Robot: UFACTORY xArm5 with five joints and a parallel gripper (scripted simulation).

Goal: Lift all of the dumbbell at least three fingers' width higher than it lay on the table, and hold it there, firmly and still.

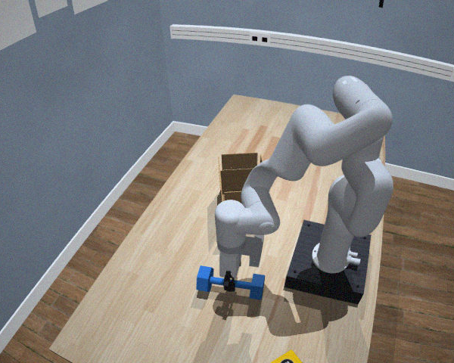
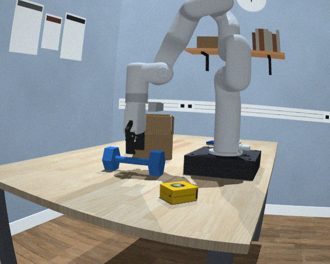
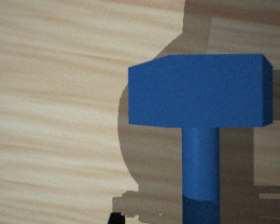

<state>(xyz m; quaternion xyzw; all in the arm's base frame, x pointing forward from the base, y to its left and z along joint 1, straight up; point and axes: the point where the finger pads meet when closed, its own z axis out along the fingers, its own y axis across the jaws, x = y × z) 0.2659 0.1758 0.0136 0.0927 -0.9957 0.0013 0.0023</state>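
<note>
My hand is 4 cm above the blue dumbbell. Round my hand: yellow tape measure (24 cm behind, 20 cm to the left, 6 cm below).
</note>
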